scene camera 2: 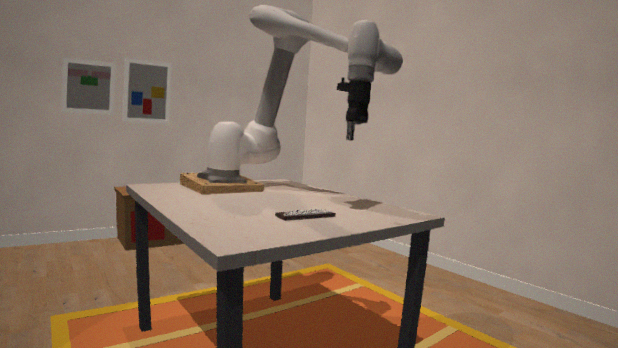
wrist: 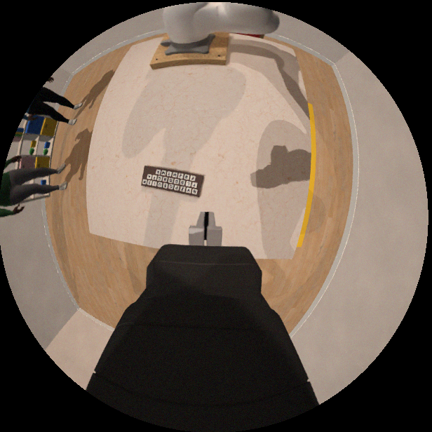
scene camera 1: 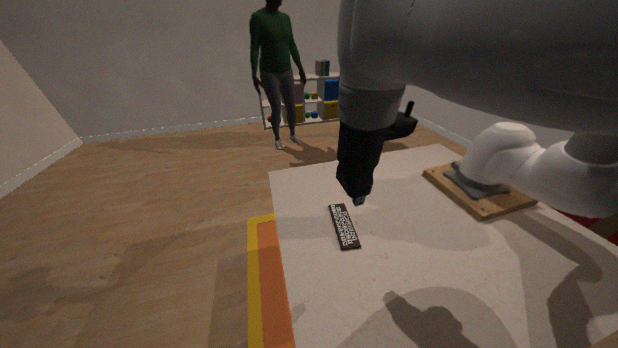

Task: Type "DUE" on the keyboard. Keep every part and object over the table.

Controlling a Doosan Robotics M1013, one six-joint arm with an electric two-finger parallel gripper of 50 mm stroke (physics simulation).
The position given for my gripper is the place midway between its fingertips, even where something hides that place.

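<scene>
I can see my gripper (scene camera 1: 357, 203), and there is my gripper (scene camera 2: 349, 140) again, as well as the gripper (wrist: 206, 220). A dark brown keyboard (scene camera 1: 348, 239) is here with it, and the wrist view shows me the keyboard (wrist: 182, 182) too.
</scene>
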